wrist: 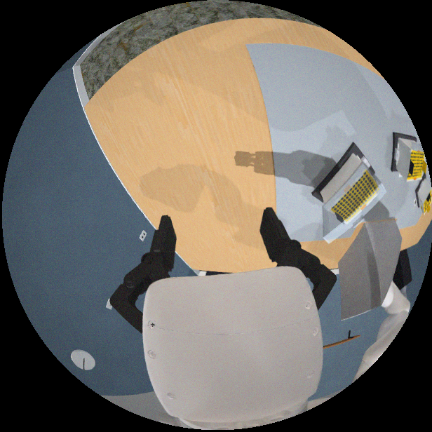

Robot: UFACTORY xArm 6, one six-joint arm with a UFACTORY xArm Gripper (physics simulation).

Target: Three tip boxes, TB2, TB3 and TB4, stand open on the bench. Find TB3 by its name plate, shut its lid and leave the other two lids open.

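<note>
My gripper [217, 222] is open and empty, high above the wooden bench left of the boxes. The nearest tip box [354, 196], with yellow tips in a pale body, stands at the right with its lid open. A second tip box [415, 162] with yellow tips stands farther right, also open. Part of a third box [425, 195] shows at the right rim of the view; its lid state is hard to tell. No name plate is readable, so I cannot tell which box is TB3.
The boxes stand on a grey-blue mat [305, 110] on the wooden bench [200, 100]. A grey panel-like object [370, 265] and a white robot link [385, 340] show at the lower right. The bench's left edge borders the blue floor [65, 210].
</note>
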